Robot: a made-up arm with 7 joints. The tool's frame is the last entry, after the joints.
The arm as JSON. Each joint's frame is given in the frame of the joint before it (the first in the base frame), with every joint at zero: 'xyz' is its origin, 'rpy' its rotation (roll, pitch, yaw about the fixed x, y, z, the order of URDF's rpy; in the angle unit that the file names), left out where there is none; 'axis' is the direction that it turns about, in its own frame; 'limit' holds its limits. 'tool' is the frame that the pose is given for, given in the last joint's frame.
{
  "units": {
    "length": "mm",
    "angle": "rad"
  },
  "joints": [
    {
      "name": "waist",
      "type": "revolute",
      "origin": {
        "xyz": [
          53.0,
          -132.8,
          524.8
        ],
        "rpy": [
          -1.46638,
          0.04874,
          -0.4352
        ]
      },
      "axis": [
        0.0,
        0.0,
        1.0
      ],
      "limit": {
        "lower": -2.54,
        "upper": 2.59
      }
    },
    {
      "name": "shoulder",
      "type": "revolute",
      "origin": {
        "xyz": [
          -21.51,
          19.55,
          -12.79
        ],
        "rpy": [
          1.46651,
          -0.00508,
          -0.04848
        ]
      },
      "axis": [
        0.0,
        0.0,
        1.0
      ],
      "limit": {
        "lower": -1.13,
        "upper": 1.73
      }
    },
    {
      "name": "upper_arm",
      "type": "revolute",
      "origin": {
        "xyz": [
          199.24,
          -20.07,
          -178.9
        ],
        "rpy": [
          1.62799,
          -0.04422,
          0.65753
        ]
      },
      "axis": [
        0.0,
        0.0,
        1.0
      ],
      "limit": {
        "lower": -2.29,
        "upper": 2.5
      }
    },
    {
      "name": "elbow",
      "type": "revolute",
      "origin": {
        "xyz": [
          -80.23,
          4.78,
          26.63
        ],
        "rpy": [
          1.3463,
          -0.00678,
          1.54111
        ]
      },
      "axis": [
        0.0,
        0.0,
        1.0
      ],
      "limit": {
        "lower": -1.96,
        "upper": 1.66
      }
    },
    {
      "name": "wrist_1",
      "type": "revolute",
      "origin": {
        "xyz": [
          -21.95,
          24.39,
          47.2
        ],
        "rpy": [
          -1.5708,
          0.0,
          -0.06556
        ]
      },
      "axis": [
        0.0,
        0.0,
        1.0
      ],
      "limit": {
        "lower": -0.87,
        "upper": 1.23
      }
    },
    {
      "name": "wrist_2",
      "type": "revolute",
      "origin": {
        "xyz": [
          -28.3,
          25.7,
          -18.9
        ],
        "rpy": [
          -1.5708,
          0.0,
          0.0
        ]
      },
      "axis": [
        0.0,
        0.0,
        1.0
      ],
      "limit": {
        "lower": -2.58,
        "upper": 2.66
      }
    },
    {
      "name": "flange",
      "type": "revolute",
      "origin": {
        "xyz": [
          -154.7,
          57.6,
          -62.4
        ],
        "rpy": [
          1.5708,
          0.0,
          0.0
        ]
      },
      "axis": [
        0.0,
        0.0,
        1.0
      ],
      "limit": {
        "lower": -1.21,
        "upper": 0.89
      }
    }
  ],
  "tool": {
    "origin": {
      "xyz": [
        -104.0,
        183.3,
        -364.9
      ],
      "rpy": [
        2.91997,
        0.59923,
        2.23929
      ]
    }
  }
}
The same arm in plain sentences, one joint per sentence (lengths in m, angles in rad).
The arm has seven revolute joints in a row. What follows holds with every joint at zero, and every direction is one of the base frame's. The first joint sits 0.053 m along +x and 0.1328 m along -y and 0.5248 m along +z from the base frame's origin and turns about the direction (0.423903, 0.899705, 0.104101), from -2.54 to 2.59 rad. The second joint sits 0.0249 m along -x and 0.0002 m along -y and 0.0197 m along -z from the first joint and turns about +z, from -1.13 to 1.73 rad. The third joint sits 0.1722 m along +x and 0.1022 m along -y and 0.1789 m along -z from the second joint and turns about the direction (0.222608, -0.973234, -0.057102), from -2.29 to 2.5 rad. The fourth joint sits 0.0724 m along -x and 0.0439 m along -y and 0.0003 m along -z from the third joint and turns about +x, from -1.96 to 1.66 rad. The fifth joint sits 0.0472 m along +x and 0.0229 m along -y and 0.0235 m along -z from the fourth joint and turns about -y, from -0.87 to 1.23 rad. The sixth joint sits 0.0257 m along -x and 0.0189 m along +y and 0.0283 m along -z from the fifth joint and turns about -x, from -2.58 to 2.66 rad. The seventh joint sits 0.0624 m along +x and 0.0576 m along +y and 0.1547 m along -z from the sixth joint and turns about -y, from -1.21 to 0.89 rad. The tool frame, which is the frame that the pose is given for, sits 0.1833 m along -x and 0.3649 m along +y and 0.104 m along -z from the seventh joint; its axes are the base frame's turned by roll 0.9301, pitch 0.5373 and yaw 2.4254 rad (as in URDF: about the fixed x, then y, then z).
